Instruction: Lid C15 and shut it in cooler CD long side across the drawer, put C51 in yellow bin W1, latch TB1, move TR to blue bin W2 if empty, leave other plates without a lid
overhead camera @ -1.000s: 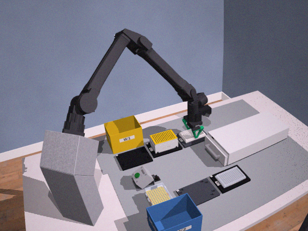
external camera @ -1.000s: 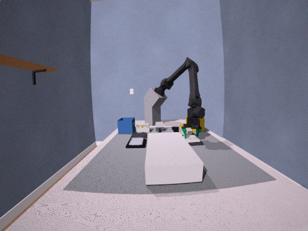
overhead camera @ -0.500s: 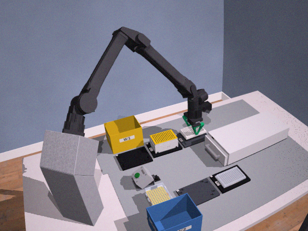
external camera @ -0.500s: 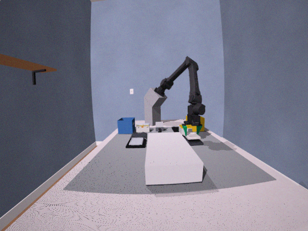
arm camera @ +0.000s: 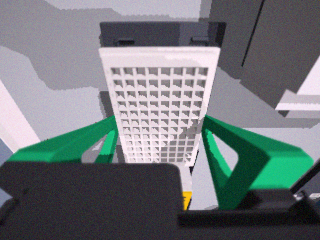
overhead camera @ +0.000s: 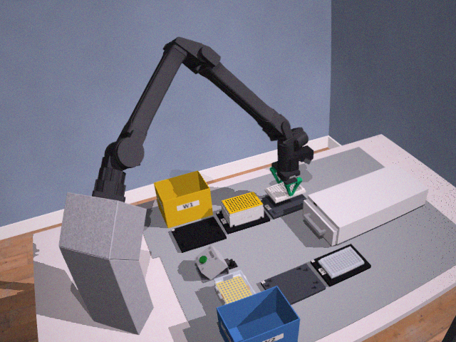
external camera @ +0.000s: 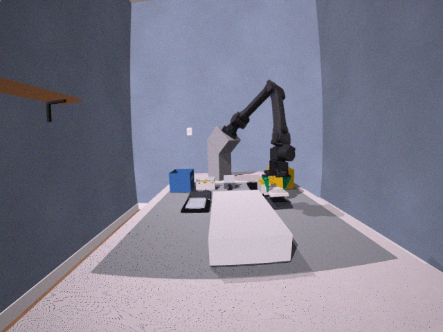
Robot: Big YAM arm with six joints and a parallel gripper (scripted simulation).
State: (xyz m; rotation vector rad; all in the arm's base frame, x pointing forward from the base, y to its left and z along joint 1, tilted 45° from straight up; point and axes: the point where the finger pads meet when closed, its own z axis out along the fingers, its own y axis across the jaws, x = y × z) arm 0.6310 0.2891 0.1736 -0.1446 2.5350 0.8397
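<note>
My hand is 7 cm past the N1 label, 2 cm to the left of it and 6 cm above it. Round my hand: clear plate lid 16 cm ahead, 16 cm to the right, 4 cm below; then tip rack TR 18 cm behind, 5 cm to the right, 2 cm below; then white assay plate 1 cm below.
</note>
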